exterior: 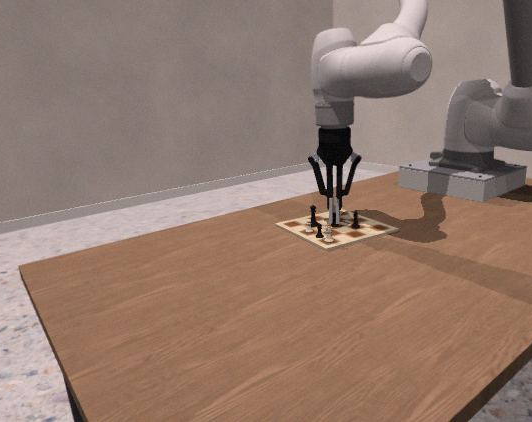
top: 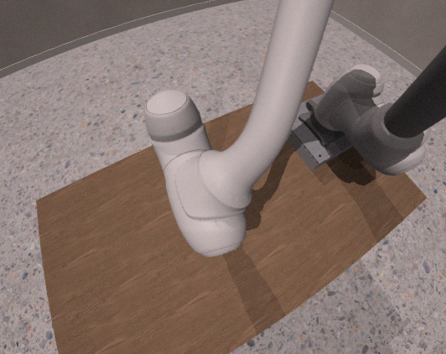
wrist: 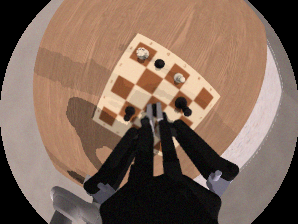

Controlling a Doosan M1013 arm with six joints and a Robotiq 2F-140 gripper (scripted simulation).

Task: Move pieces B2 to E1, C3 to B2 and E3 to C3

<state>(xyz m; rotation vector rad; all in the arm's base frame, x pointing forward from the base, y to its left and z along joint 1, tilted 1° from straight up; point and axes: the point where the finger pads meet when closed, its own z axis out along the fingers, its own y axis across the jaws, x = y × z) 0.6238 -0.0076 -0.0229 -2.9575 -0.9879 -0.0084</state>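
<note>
Right now the chessboard is 5 cm below my hand. The rest, counted from my hand: tall black piece: 3 cm ahead, 4 cm to the right, 2 cm below.
</note>
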